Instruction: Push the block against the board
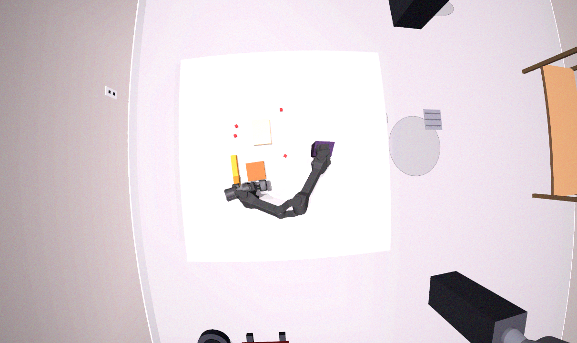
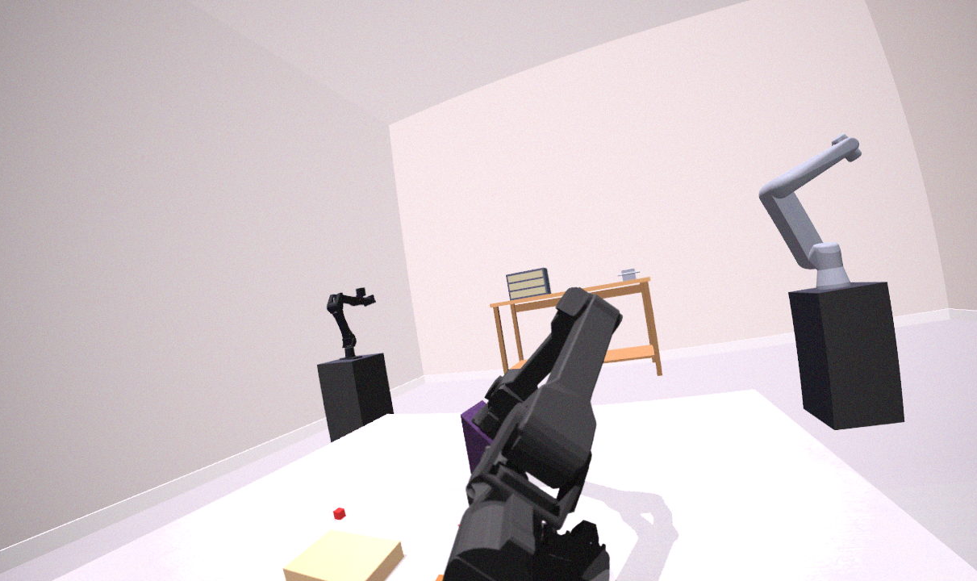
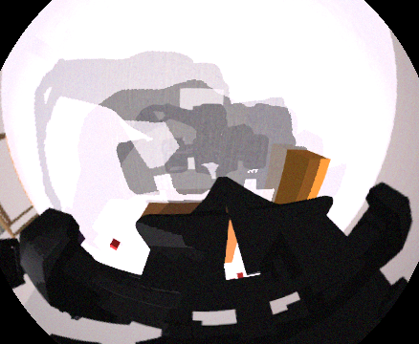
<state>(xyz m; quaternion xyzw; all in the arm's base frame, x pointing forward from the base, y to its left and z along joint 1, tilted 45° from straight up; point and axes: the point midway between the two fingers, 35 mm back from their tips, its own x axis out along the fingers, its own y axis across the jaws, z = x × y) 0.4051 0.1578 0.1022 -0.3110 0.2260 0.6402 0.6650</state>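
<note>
The long orange band is 9 cm ahead of my gripper tip, 8 cm to the right of it and 1 cm above it. Also, from my gripper tip: pale yellow flat rectangle (31 cm to the right, 7 cm behind, 1 cm above); orange square block (9 cm to the right, 3 cm behind, 1 cm above).
</note>
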